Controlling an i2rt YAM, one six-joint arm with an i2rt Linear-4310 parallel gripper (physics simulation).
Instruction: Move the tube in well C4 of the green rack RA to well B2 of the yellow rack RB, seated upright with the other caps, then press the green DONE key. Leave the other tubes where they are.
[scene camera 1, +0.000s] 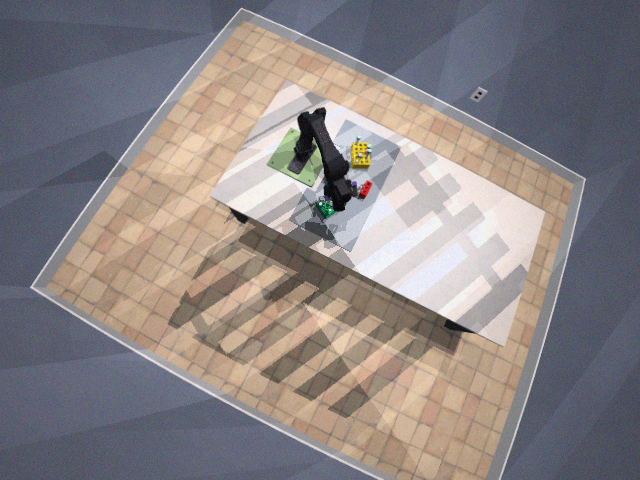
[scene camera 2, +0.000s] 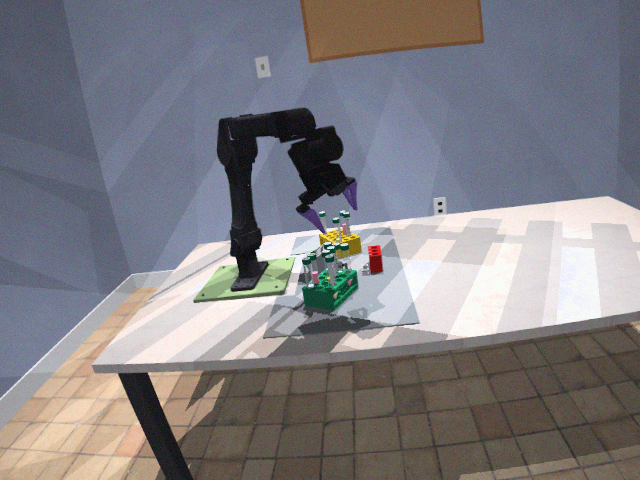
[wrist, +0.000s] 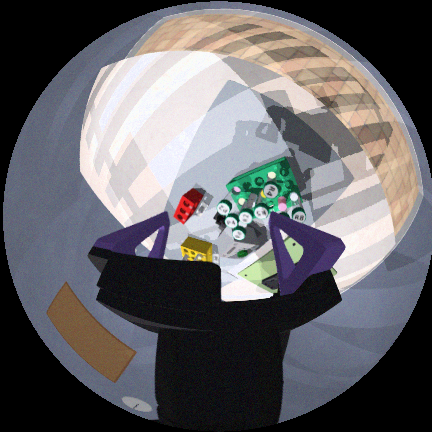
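Seen in the pictures: gripper, fingertip midpoint: (scene camera 2: 340, 221) (wrist: 218, 216); arm's base, origin of the base link: (scene camera 1: 302, 157) (scene camera 2: 250, 277).
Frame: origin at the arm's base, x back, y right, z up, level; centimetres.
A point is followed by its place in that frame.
Note:
The green rack RA (scene camera 1: 325, 212) {x -25.6, y 20.6, z 0.7 cm} (scene camera 2: 317, 298) {x -23.1, y 21.5, z 2.3 cm} (wrist: 257, 171) {x -29.5, y 18.2, z 4.5 cm} holds several upright tubes with green caps, one with a cap marked R4 (wrist: 271, 190) {x -27.1, y 19.3, z 12.1 cm}. I cannot tell which tube stands in C4. The yellow rack RB (scene camera 1: 360, 165) {x -29.0, y -10.9, z 2.8 cm} (scene camera 2: 354, 246) {x -31.2, y -11.9, z 2.0 cm} (wrist: 197, 244) {x -29.0, y -10.7, z 1.9 cm} holds several green-capped tubes; my gripper body partly hides it in the wrist view. My gripper (scene camera 2: 340, 221) {x -30.6, y 16.6, z 19.5 cm} (wrist: 218, 216) {x -30.6, y 16.6, z 19.5 cm} is open and empty, tilted above the tubes, beside RA on the side towards the red rack. The green DONE key (wrist: 242, 253) {x -20.1, y 2.2, z 6.6 cm} is on a grey box (wrist: 254, 234) {x -20.1, y 5.3, z 1.9 cm}, partly behind tube caps.
A small red rack (scene camera 1: 366, 189) {x -38.0, y -1.5, z 0.7 cm} (scene camera 2: 375, 262) {x -37.5, y 3.5, z 2.5 cm} (wrist: 185, 207) {x -37.2, y 1.0, z 4.5 cm} stands on the grey mat (scene camera 1: 356, 232) {x -44.2, y 21.4, z -0.5 cm} (scene camera 2: 398, 304) {x -42.4, y 23.0, z -0.5 cm} (wrist: 220, 125) {x -41.4, y 20.6, z -0.5 cm}, across from the grey box. The arm's base stands on a light green plate (scene camera 1: 283, 155) {x 9.1, y 4.1, z 0.0 cm} (scene camera 2: 214, 287) {x 10.0, y 5.6, z 0.0 cm} (wrist: 255, 272) {x -8.0, y -7.9, z -0.2 cm}. A small black object (wrist: 219, 220) {x -28.6, y 0.3, z -0.4 cm} lies near the tube caps.

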